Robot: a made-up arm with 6 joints.
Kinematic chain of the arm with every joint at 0, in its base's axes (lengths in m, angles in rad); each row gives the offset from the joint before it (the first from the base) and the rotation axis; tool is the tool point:
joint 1: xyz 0 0 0.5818 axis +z
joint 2: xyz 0 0 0 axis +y
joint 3: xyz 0 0 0.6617 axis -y
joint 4: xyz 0 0 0 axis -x
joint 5: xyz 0.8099 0 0 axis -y
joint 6: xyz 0 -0.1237 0 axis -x
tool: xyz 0 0 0
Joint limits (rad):
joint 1: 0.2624..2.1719
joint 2: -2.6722..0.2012
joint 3: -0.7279..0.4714
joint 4: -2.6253..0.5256
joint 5: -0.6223..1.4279
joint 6: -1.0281..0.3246
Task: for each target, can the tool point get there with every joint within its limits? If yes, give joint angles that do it. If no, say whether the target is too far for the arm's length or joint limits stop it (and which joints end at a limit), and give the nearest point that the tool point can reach.
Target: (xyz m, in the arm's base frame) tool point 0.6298 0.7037 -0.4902
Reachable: no: joint limits stop it (at a limit: joint 2, joint 3) | nearest point 0.3454 0.3859 0.5073 | short by 1.085 m
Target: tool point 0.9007 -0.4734 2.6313
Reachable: no: too far | nearest point 0.3810 -0.3663 1.7607 | short by 1.020 m
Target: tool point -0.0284 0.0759 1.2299
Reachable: yes | joints 0.7736 -1.2934 -0.5625 -2.2132 -0.0991 -0.4967
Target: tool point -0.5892 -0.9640 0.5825
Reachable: yes | joints 0.9135 -2.3631 0.1358 0.1376 0.1757 0.0253
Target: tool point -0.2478 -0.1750 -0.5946
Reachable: no: joint limits stop it (at a limit: joint 2, joint 3, joint 4) | nearest point -0.9102 -0.6428 -0.0720 | short by 0.965 m
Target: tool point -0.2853 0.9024 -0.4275
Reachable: no: joint limits stop it (at a limit: joint 2, joint 3) | nearest point -0.1561 0.4938 0.5073 | short by 1.028 m
